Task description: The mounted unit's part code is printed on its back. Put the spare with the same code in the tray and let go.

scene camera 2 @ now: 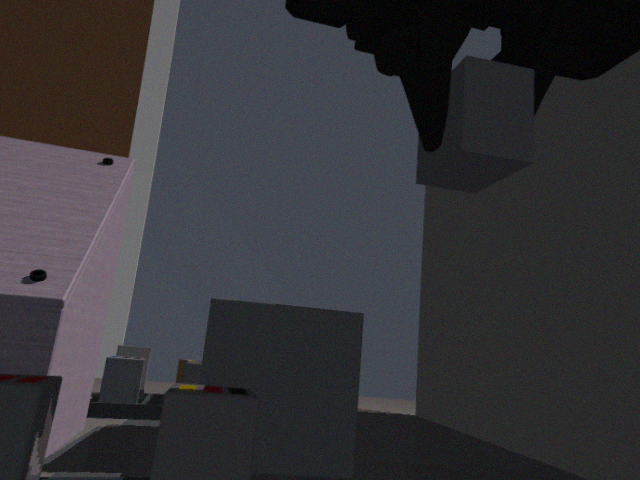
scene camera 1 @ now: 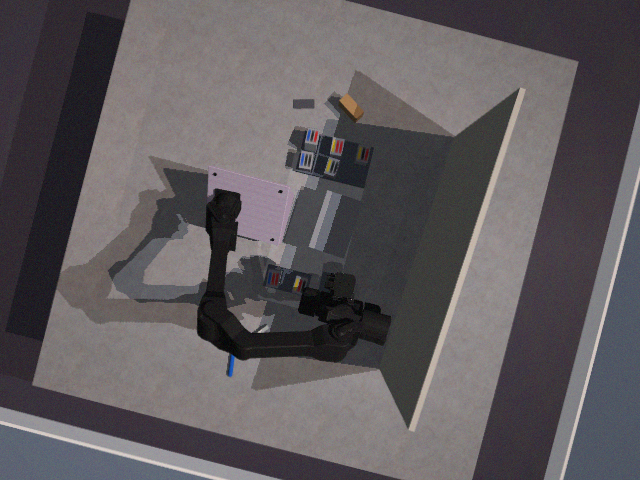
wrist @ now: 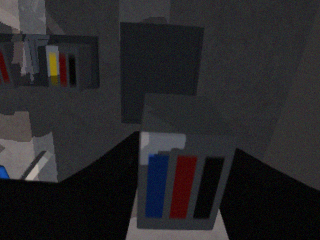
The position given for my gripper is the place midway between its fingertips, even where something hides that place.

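There's a grey spare block carried by my gripper [scene camera 2: 468, 155], and you'd also see that gripper [scene camera 1: 338, 304] from another camera, and the gripper [wrist: 174, 141] from the wrist as well. I can see a tall grey block [scene camera 1: 338, 215], and scene camera 2 has that tall grey block [scene camera 2: 303, 363] too. A dark tray [wrist: 155, 58] is also in sight for me.
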